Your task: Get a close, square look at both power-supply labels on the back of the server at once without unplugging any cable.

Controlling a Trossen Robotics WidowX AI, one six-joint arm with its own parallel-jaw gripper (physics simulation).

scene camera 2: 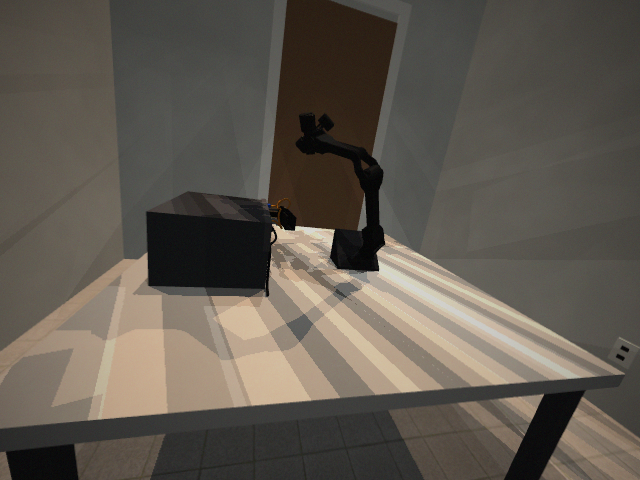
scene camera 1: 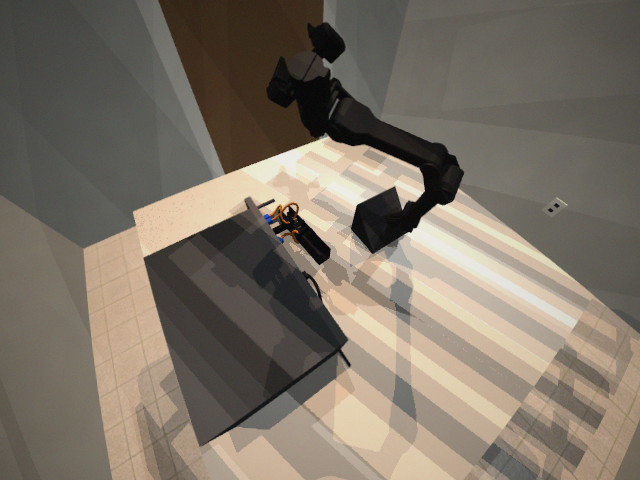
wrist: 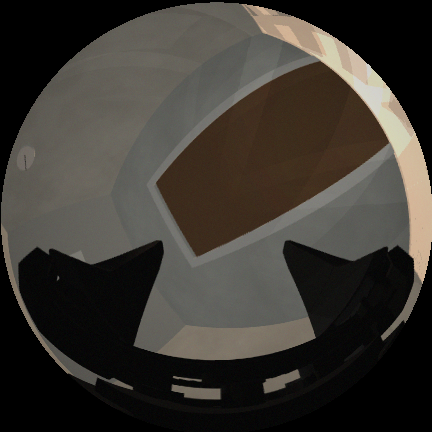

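The dark box-shaped server stands on the left of the table. Its cabled side faces the arm. Orange cables and blue connectors stick out near its far corner, beside a black block. A black cable loops from the same side. The power-supply labels cannot be made out in either scene view, and the server does not show in the wrist view. My gripper is open and empty, high above the table and well apart from the server, facing the door side.
The arm's black wedge-shaped base stands on the table, right of the cables. A brown door is behind the table. A wall outlet is on the right wall.
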